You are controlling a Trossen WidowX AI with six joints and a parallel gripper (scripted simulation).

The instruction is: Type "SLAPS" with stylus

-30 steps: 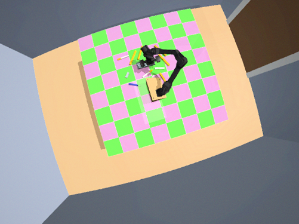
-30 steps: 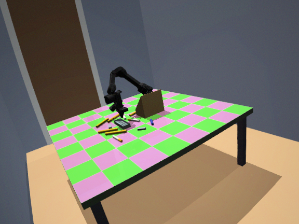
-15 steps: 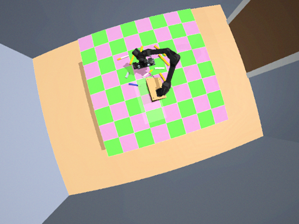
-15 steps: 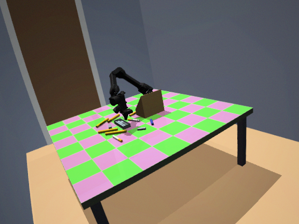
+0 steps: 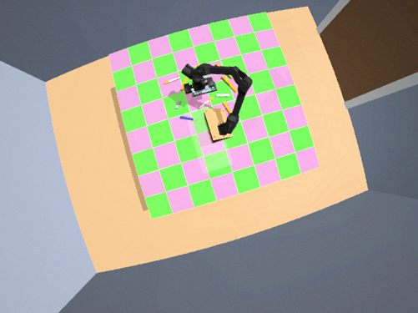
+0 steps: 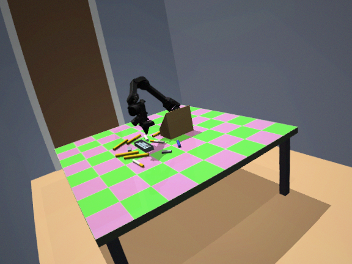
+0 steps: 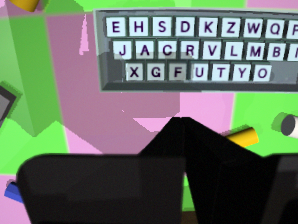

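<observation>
Now: gripper tip 16 cm past the blue stylus, 10 cm to the right of it and 9 cm above it. From my gripper tip the other things lie so: grey block: 11 cm ahead, 8 cm to the right, 9 cm below.
</observation>
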